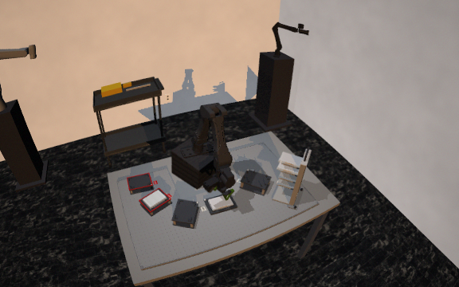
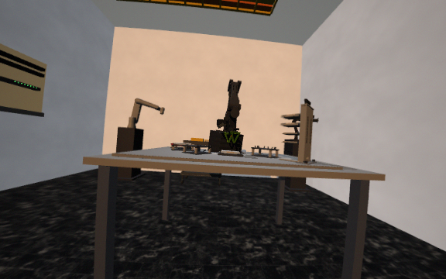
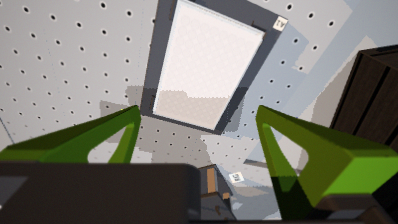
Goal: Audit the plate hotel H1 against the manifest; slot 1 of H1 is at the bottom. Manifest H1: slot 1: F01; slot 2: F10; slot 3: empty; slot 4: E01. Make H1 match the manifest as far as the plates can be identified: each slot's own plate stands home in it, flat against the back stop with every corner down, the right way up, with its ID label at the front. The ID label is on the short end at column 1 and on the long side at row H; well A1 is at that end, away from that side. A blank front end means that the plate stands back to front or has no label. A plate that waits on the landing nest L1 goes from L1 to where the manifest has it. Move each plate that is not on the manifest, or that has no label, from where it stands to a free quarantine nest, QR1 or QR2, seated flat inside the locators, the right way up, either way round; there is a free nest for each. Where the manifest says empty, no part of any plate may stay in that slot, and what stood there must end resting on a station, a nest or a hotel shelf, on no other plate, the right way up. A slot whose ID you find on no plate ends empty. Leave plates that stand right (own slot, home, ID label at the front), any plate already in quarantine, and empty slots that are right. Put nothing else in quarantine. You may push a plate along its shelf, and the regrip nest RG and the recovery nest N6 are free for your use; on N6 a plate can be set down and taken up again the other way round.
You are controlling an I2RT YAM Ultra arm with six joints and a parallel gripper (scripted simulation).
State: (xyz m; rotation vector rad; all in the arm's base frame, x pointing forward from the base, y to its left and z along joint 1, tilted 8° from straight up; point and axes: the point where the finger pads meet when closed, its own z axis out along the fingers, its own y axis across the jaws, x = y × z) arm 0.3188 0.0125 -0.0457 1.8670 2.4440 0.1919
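My hand is 70 mm above the white plate. The rest, counted from my hand: N6 tag 110 mm to the right, 90 mm below, 10 mm behind; dark regrip nest 260 mm to the left, 50 mm behind, 30 mm below; RG tag 200 mm to the left, 130 mm behind, 90 mm below.
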